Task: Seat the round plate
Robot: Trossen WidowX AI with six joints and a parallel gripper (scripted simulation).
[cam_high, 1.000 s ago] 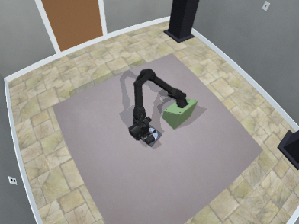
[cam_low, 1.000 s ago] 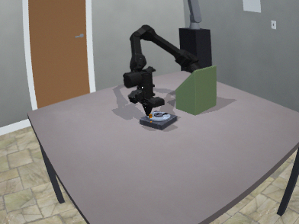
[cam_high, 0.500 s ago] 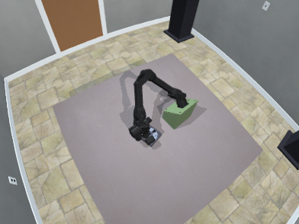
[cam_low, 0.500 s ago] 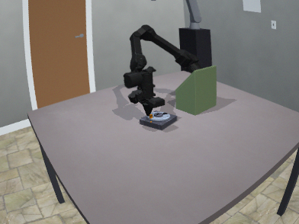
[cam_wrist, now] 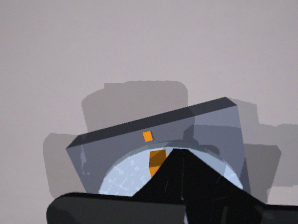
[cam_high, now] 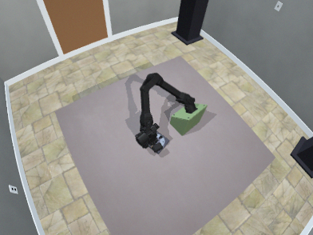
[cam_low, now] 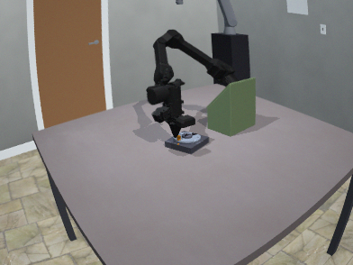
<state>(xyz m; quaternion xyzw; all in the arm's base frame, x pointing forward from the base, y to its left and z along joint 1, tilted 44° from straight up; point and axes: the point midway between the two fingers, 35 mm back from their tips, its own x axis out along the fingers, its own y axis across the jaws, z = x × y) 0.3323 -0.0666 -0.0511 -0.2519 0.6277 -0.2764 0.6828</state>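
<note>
My gripper is now 5 cm past the pale round plate and 4 cm above it.
</note>
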